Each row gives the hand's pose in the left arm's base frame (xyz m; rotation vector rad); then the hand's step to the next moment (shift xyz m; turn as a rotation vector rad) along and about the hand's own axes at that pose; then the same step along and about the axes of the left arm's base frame.
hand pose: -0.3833 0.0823 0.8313 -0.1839 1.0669 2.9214
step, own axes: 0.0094 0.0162 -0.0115 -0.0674 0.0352 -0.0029
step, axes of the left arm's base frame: -0.0092 -0.0199 0.0005 0.0649 -0.0277 0.0284
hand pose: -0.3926 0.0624 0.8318 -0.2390 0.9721 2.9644
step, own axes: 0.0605 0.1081 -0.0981 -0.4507 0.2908 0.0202
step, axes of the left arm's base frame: -0.0524 -0.1472 -0.0235 0.4253 -0.2068 0.2540
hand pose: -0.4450 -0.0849 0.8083 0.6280 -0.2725 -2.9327
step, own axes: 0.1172 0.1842 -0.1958 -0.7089 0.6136 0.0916
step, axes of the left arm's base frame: -0.0082 -0.2279 -0.1844 0.6578 -0.4686 0.4848
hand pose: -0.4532 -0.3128 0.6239 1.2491 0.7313 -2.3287
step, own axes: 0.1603 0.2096 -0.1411 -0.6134 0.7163 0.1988
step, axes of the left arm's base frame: 0.1247 -0.0936 -0.2554 0.5973 -0.6242 0.4273
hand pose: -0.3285 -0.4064 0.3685 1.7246 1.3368 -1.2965
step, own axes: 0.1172 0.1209 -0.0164 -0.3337 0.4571 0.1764
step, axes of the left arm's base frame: 0.1216 0.0185 -0.1162 0.3657 -0.4207 0.2016
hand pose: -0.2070 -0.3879 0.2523 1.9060 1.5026 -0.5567
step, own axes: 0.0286 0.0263 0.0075 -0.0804 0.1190 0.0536
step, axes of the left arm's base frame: 0.0332 0.0108 -0.0187 0.0973 -0.1105 0.0427
